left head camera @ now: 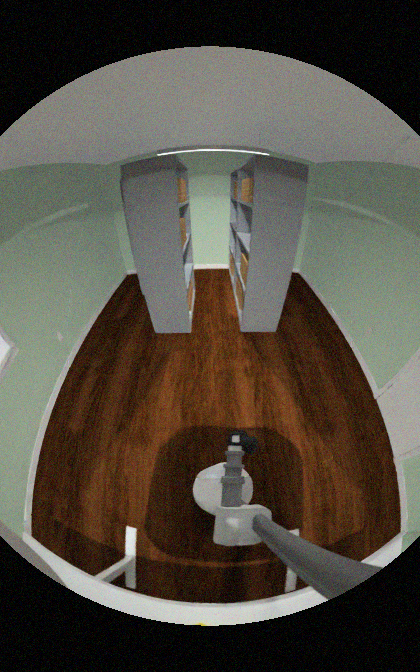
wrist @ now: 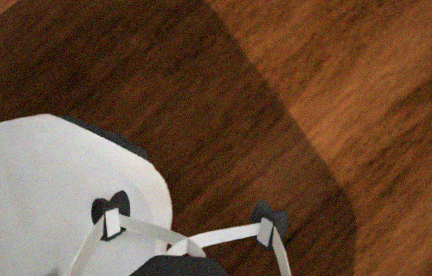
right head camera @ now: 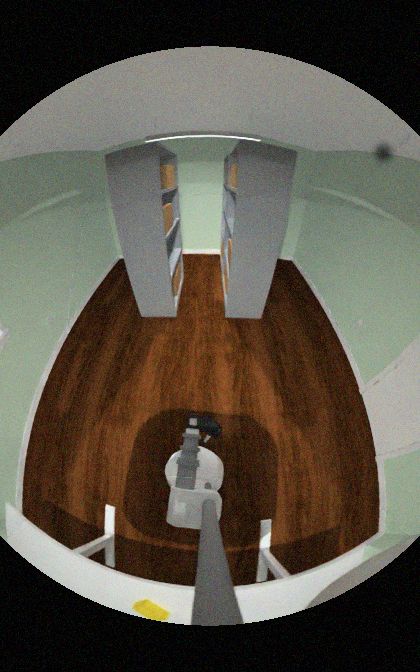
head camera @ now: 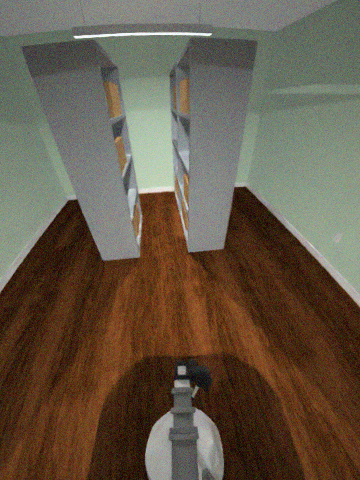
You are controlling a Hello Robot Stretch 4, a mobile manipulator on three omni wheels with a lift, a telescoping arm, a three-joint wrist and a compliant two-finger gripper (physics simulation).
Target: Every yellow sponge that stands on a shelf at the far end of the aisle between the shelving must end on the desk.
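Frame: origin at the robot's base, x ahead, y left, z up, level; metres.
Where they show: gripper, fingertip midpoint: point(wrist: 191, 212) point(head camera: 198, 387).
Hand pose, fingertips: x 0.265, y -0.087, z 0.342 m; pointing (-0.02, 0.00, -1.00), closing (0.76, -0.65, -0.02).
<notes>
After its pixels a point has its place.
Two tall grey shelving units, the left one point(head camera: 75, 150) @[x 1.612, y 0.799, z 1.233 m] point(left head camera: 155, 250) point(right head camera: 140, 240) and the right one point(head camera: 220, 150) @[x 1.725, y -0.396, z 1.161 m] point(left head camera: 277, 250) point(right head camera: 255, 240), stand ahead with a narrow aisle between them. No yellow sponge can be made out on their shelves; most shelf contents are hidden by the end panels. A yellow sponge point(right head camera: 151, 610) lies on the white desk point(right head camera: 90, 575) point(left head camera: 150, 607) at the bottom edge of the right head view. My gripper point(wrist: 191, 212) @[x 0.265, y -0.087, z 0.342 m] is open, its two fingertips wide apart with nothing between them, low over the floor beside my base, far from the shelving.
Orange-brown boxes point(head camera: 113, 100) @[x 2.060, y 0.540, z 1.551 m] point(head camera: 184, 97) @[x 2.140, y -0.106, z 1.551 m] stand on shelves on both sides of the aisle. Wooden floor point(head camera: 165, 310) @[x 0.927, y 0.138, z -0.028 m] stretches from me to the aisle, which ends at a green wall point(head camera: 147, 150) @[x 3.515, y 0.496, z 0.790 m]. Green walls flank the shelving. The desk's white legs point(right head camera: 110, 535) point(right head camera: 265, 540) are behind my base.
</notes>
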